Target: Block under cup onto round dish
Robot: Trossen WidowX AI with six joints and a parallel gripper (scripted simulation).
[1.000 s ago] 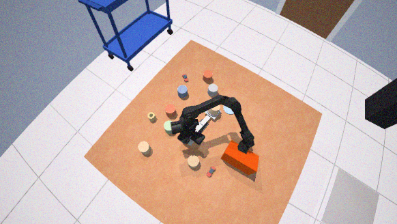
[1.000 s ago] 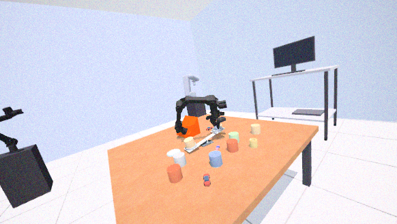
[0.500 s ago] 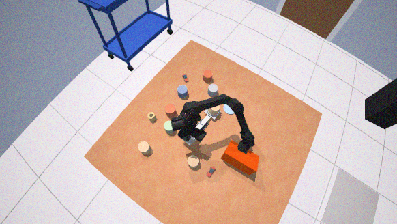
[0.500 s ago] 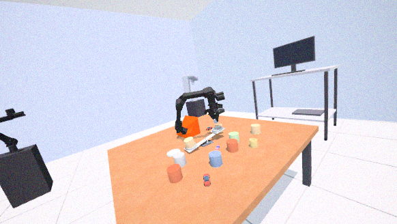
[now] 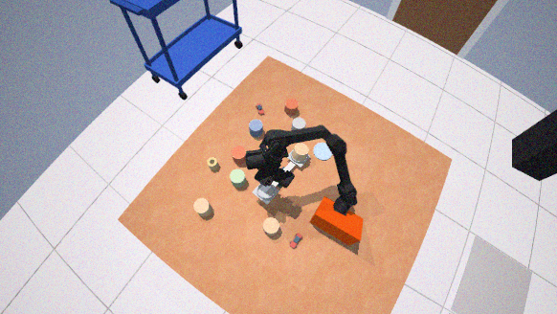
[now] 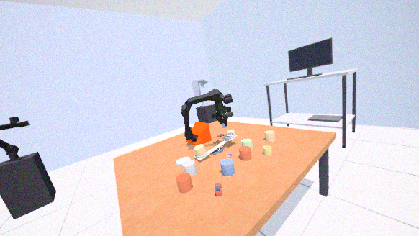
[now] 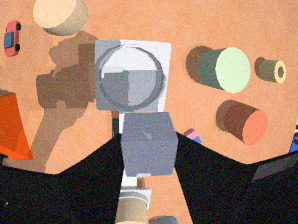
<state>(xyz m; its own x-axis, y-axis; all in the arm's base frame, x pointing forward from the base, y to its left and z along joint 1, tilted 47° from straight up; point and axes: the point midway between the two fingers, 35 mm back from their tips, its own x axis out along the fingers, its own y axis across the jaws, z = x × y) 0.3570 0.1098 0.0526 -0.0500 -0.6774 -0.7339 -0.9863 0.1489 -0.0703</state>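
Right now the pale blue round dish is 16 cm behind my gripper tip, 31 cm to the right of it and 16 cm below it. The rest, counted from my gripper tip: small white balance 3 cm behind, 9 cm to the right, 14 cm below; blue cup 22 cm ahead, 27 cm to the right, 13 cm below; green cup 14 cm ahead, 2 cm to the left, 13 cm below.
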